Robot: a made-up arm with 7 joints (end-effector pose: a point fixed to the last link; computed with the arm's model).
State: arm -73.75 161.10 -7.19 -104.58 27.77 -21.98 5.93
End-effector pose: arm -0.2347 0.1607 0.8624 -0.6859 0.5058 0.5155 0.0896
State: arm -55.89 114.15 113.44 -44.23 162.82 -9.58 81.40
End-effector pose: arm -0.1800 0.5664 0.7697 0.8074 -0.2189 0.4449 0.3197
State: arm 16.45 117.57 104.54 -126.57 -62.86 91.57 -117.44
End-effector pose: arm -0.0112 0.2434 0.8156 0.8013 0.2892 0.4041 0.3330
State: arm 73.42 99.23 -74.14 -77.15 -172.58 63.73 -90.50
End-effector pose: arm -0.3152 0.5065 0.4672 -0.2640 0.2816 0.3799 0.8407
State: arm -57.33 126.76 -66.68 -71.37 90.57 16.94 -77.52
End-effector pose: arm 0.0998 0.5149 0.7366 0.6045 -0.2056 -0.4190 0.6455
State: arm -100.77 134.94 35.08 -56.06 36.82 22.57 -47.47
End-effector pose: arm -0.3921 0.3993 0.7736 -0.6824 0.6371 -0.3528 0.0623
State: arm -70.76 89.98 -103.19 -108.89 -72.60 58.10 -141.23
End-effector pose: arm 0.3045 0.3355 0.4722 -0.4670 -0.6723 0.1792 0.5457
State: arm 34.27 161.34 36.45 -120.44 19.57 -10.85 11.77
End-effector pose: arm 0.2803 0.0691 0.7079 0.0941 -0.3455 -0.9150 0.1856
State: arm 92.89 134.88 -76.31 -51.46 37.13 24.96 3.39
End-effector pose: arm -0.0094 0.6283 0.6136 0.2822 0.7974 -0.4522 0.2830
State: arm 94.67 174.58 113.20 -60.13 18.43 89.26 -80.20
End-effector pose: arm 0.5528 0.0790 0.5366 0.5445 0.1863 -0.6771 0.4587
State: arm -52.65 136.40 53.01 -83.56 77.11 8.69 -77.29
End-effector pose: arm -0.2215 0.2168 0.9321 -0.7742 0.5627 0.1358 0.2559
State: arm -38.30 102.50 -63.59 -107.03 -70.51 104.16 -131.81
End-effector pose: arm 0.2345 0.4105 0.4974 -0.4914 -0.8569 0.1410 0.0660
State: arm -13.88 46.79 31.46 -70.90 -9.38 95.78 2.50
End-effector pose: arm 0.3097 0.4859 0.2876 0.3586 -0.0436 0.3396 0.8685
